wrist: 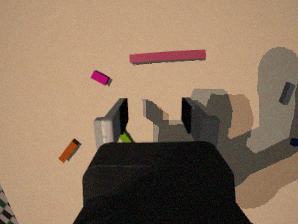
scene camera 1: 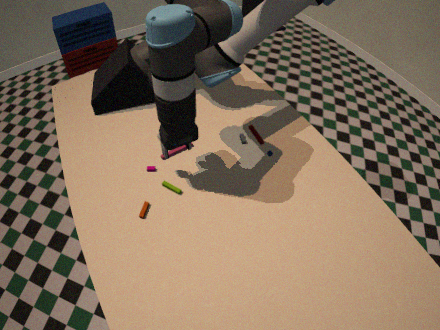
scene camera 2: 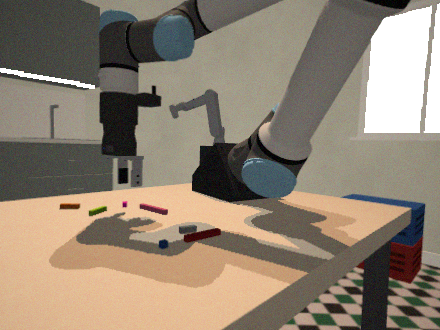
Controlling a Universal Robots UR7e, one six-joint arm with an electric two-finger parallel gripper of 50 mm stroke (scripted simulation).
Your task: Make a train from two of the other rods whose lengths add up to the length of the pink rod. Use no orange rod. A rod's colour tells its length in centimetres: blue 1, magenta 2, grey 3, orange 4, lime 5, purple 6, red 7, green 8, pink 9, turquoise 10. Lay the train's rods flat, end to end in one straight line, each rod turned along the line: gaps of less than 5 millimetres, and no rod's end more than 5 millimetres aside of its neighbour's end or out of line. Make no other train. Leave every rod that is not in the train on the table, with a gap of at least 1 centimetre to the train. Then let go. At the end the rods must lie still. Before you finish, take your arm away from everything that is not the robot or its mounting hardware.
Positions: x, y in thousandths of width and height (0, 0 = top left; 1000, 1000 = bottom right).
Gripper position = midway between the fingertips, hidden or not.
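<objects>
The gripper is visible in scene camera 1 (403, 459), scene camera 2 (294, 559) and the wrist view (518, 489).
</objects>
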